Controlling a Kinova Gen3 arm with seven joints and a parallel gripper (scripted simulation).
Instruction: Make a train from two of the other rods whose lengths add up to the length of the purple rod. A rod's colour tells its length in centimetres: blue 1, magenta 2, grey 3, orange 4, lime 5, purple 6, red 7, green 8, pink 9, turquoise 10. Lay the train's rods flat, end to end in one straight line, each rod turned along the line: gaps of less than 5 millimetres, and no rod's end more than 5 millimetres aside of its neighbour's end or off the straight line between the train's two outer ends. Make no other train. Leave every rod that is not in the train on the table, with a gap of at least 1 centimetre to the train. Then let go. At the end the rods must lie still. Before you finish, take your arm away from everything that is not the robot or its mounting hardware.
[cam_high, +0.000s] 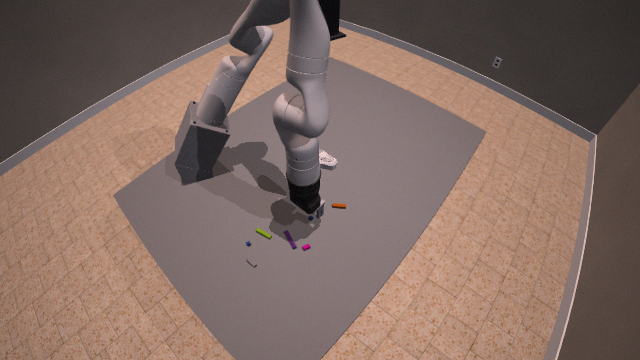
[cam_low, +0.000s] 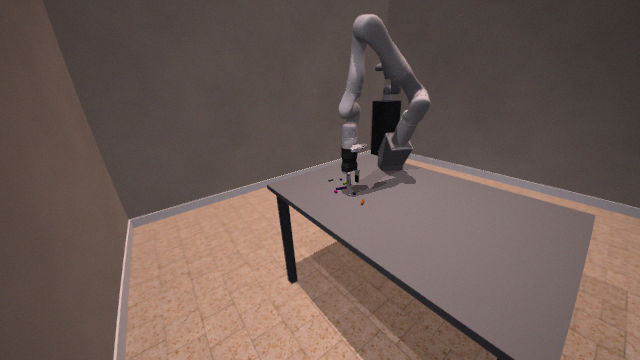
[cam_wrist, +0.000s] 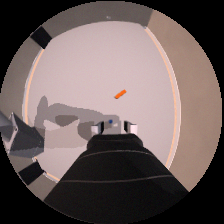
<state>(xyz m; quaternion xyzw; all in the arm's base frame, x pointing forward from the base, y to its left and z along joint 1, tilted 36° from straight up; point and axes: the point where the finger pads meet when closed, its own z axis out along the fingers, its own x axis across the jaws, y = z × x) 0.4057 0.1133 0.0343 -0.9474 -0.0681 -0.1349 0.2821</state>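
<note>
My gripper is now 80 mm above the magenta rod, 70 mm to the left of it and 60 mm short of it. Round my hand: orange rod (100 mm to the left, 80 mm below, 10 mm ahead); purple rod (90 mm to the right, 80 mm below, 20 mm ahead); lime rod (140 mm to the right, 80 mm below, 50 mm behind).
</note>
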